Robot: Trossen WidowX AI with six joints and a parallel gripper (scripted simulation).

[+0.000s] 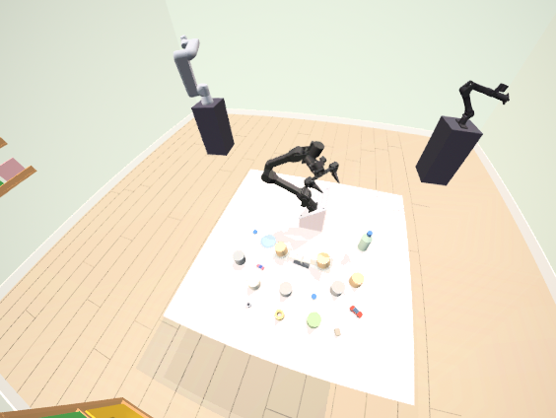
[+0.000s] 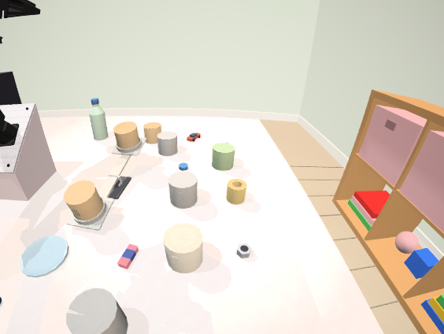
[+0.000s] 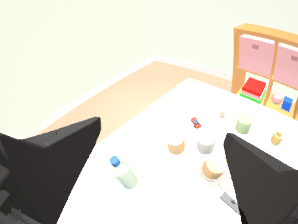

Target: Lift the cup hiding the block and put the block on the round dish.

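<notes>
Right now my gripper tip is 14 cm short of the pale block, 23 cm to the left of it and 43 cm above it. From my gripper tip the other things lie so: pale blue round dish 7 cm ahead, 33 cm to the right, 46 cm below; then bottle 1 cm ahead, 27 cm to the left, 35 cm below; then balance 17 cm ahead, 10 cm to the right, 43 cm below.
</notes>
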